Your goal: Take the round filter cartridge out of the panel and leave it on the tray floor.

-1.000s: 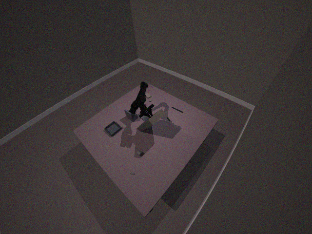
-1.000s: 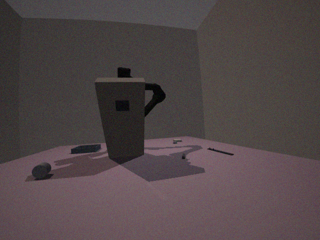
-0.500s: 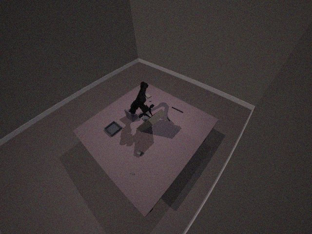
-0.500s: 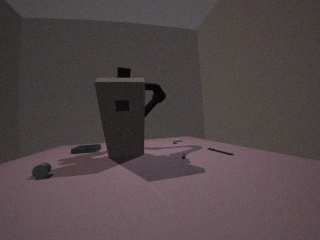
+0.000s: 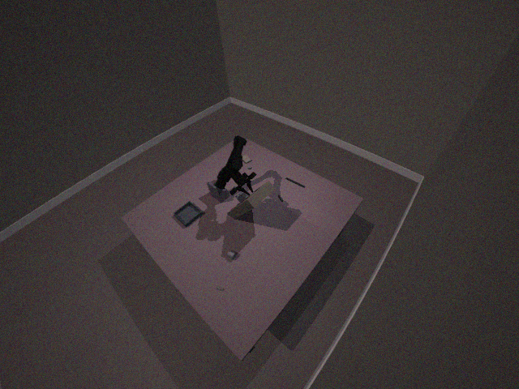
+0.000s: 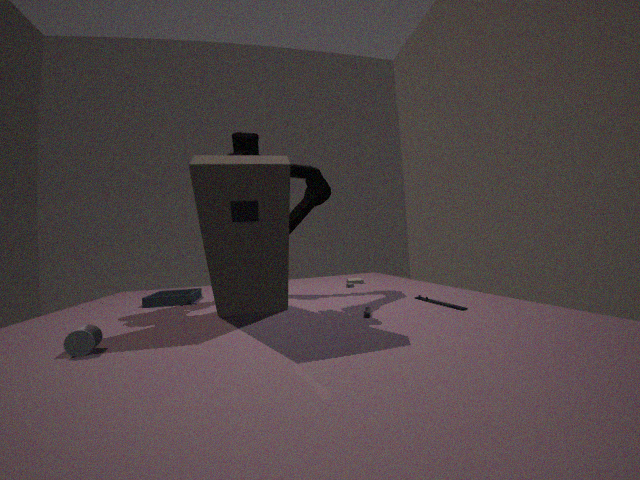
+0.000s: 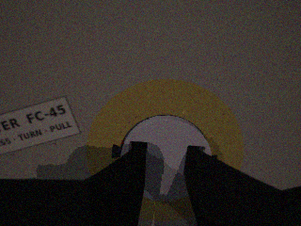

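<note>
The dark square tray lies 44 cm behind my gripper tip, 23 cm to the right of it and 26 cm below it. Also, from my gripper tip: round filter cartridge (1 cm ahead, 1 cm below); pale block (44 cm behind, 48 cm to the left, 26 cm below).
</note>
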